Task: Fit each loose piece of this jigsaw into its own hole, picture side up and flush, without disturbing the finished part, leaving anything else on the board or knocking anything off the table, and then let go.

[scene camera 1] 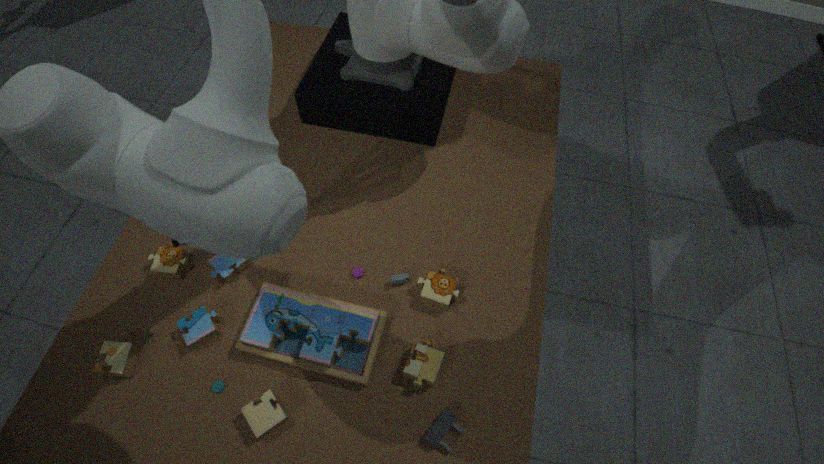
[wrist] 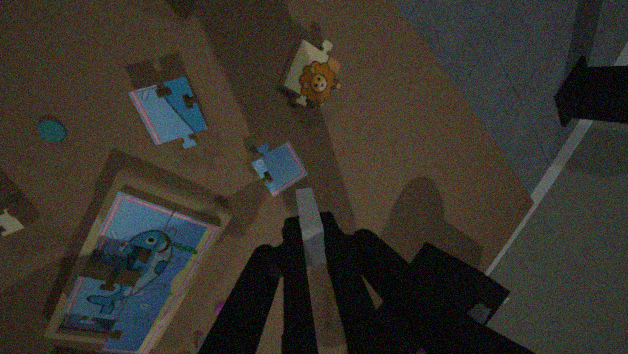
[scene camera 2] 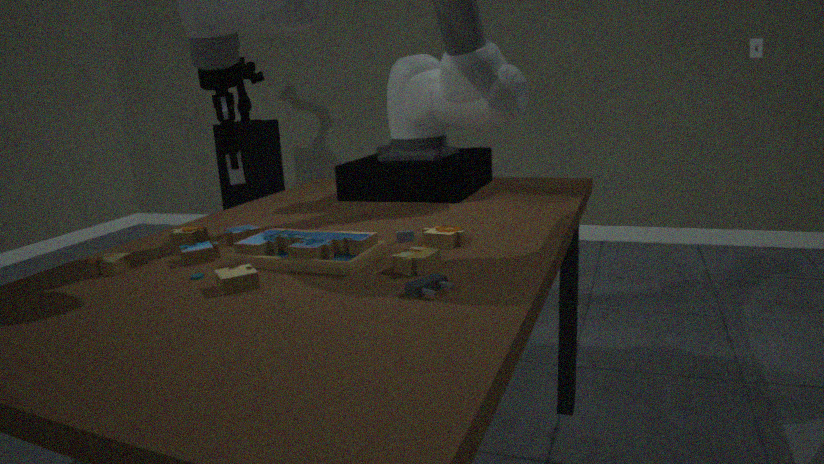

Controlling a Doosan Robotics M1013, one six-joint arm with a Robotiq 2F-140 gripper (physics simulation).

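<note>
The jigsaw board (scene camera 1: 375, 342) (scene camera 2: 363, 250) (wrist: 218, 230) shows a blue whale picture with open holes along its front. My gripper (wrist: 305, 202) is shut and empty. It hangs just short of a small blue loose piece (wrist: 280, 168) (scene camera 1: 225, 266) (scene camera 2: 240, 231), which lies on the table apart from the fingers. A larger blue piece (wrist: 170, 112) (scene camera 1: 197, 324) (scene camera 2: 198, 250) lies left of the board. A lion piece (scene camera 1: 440, 287) (scene camera 2: 443, 236) (wrist: 314, 79), a cream piece (scene camera 1: 423, 365) (scene camera 2: 415, 260) and another cream piece (scene camera 1: 263, 413) (scene camera 2: 235, 276) lie around the board. The arm hides the gripper in scene camera 1.
A purple bead (scene camera 1: 358, 272), a teal bead (scene camera 1: 218, 386) (scene camera 2: 197, 276), a small grey block (scene camera 1: 399, 278) (scene camera 2: 405, 236) and a grey bracket-shaped object (scene camera 1: 442, 433) (scene camera 2: 426, 285) lie on the table. The arm's black base (scene camera 1: 373, 101) (scene camera 2: 415, 175) stands at the back. The table's right edge (scene camera 1: 544, 276) is near the lion piece.
</note>
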